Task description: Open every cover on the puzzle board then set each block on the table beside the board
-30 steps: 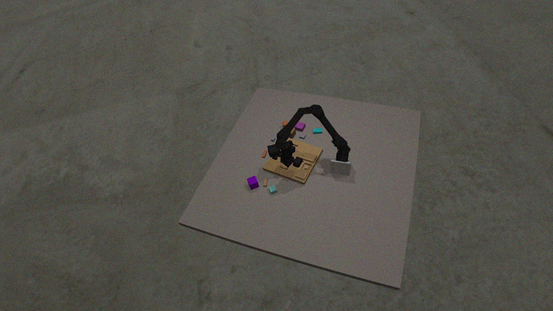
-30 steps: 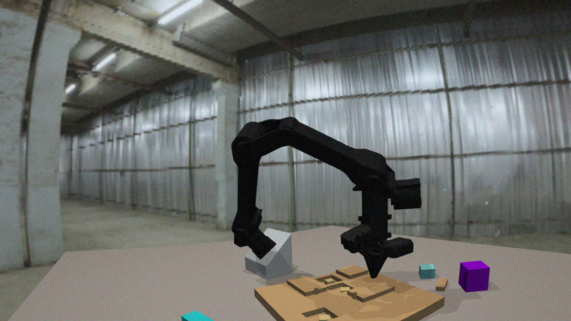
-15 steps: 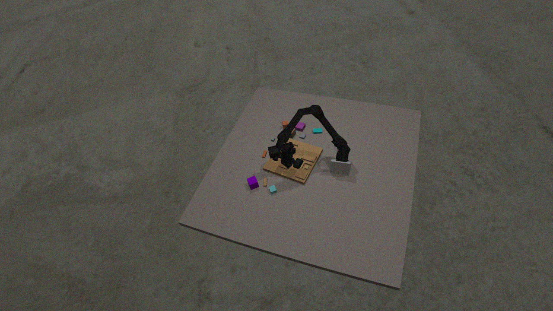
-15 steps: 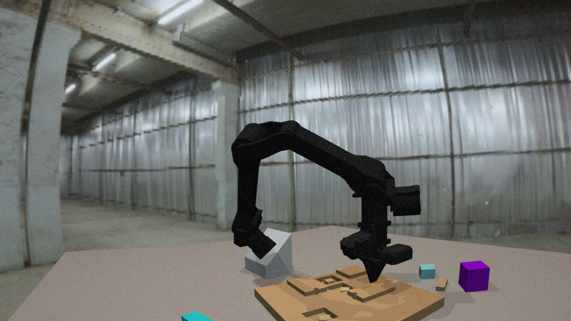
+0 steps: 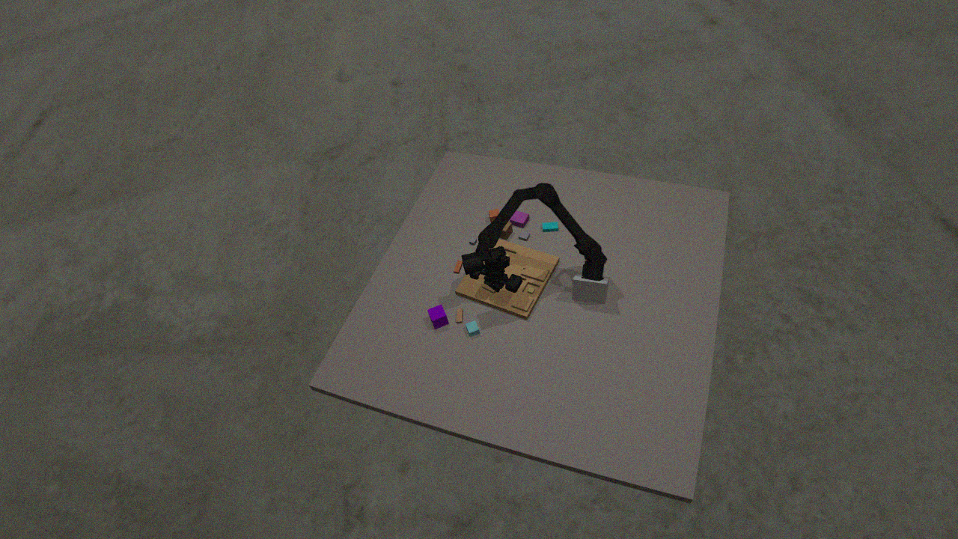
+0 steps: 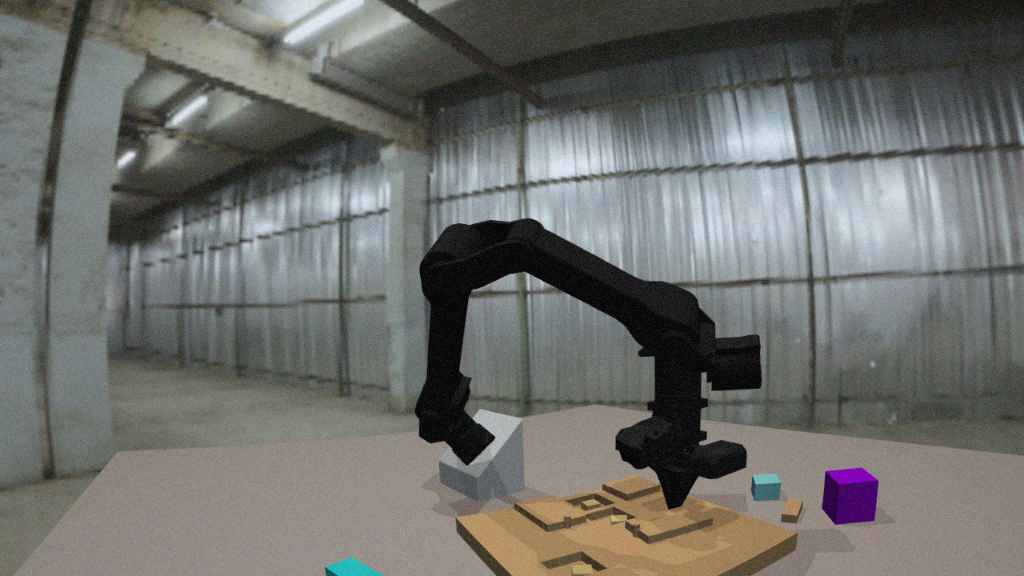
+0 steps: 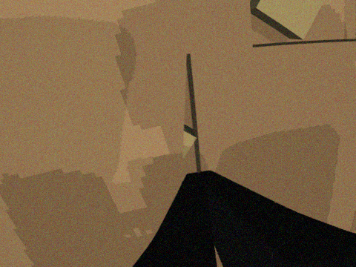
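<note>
Now: the orange piece 140 mm to the left of my gripper tip, 90 mm ahead of it and 20 mm below it. Also, from my gripper tip: brown block (290 mm to the right, 110 mm ahead); purple cube (180 mm to the left, 150 mm ahead); light blue block (170 mm to the left, 20 mm ahead, 10 mm below).
</note>
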